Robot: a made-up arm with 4 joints.
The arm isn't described. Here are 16 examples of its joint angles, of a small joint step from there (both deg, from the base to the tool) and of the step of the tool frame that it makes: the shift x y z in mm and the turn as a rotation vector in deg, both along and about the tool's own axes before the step.
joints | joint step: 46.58 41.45 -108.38 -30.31 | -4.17 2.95 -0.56 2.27
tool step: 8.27 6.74 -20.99 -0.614 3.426 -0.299
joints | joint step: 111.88 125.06 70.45 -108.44 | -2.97 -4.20 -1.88 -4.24
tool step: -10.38 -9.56 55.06 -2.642 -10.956 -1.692
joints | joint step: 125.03 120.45 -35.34 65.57 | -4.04 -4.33 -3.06 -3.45
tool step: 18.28 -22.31 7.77 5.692 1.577 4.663
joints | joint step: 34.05 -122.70 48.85 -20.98 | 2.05 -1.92 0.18 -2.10
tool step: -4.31 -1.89 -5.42 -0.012 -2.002 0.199
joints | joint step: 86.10 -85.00 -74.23 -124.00 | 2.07 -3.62 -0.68 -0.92
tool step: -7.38 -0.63 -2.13 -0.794 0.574 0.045
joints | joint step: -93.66 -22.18 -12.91 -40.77 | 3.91 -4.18 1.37 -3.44
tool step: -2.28 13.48 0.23 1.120 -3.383 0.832
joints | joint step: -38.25 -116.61 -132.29 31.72 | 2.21 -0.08 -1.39 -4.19
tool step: 0.54 -4.91 -17.60 1.950 -5.748 -0.490
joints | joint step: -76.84 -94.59 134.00 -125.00 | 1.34 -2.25 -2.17 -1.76
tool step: 1.70 9.95 12.93 -1.395 -2.426 1.774
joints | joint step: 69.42 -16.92 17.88 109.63 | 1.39 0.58 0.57 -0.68
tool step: -5.35 15.24 6.11 0.080 -0.066 -1.955
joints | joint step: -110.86 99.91 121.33 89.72 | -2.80 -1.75 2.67 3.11
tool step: 7.87 4.80 -13.00 -2.613 -0.722 -2.514
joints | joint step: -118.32 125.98 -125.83 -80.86 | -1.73 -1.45 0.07 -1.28
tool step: 10.56 10.54 -12.21 -0.206 1.299 1.850
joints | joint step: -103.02 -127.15 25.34 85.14 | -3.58 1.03 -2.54 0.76
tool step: -10.58 -1.37 -9.91 2.714 -0.280 2.123
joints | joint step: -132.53 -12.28 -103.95 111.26 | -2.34 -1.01 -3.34 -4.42
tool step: -20.36 15.63 18.11 3.450 -1.192 0.237
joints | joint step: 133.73 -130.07 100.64 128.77 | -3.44 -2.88 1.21 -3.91
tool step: 10.29 2.12 -20.34 -0.229 -10.108 -1.712
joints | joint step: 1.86 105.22 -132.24 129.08 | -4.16 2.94 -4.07 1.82
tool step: 15.65 10.22 -4.85 3.666 2.693 1.963
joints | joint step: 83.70 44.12 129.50 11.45 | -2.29 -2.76 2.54 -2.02
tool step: -22.01 21.44 -1.10 -3.704 -5.844 1.899
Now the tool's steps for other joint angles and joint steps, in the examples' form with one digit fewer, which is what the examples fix.
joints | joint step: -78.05 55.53 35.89 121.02 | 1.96 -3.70 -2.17 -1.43
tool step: 1.6 0.7 -8.7 1.15 -2.42 2.33
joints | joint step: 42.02 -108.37 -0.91 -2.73 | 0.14 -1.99 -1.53 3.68
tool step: -4.5 -10.2 -6.8 1.83 3.73 -1.56
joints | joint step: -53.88 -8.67 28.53 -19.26 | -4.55 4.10 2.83 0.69
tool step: -4.4 -23.9 -2.2 1.29 0.47 2.55
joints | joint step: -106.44 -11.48 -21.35 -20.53 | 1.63 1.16 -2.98 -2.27
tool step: -16.0 28.4 9.8 -3.49 -3.35 -1.82
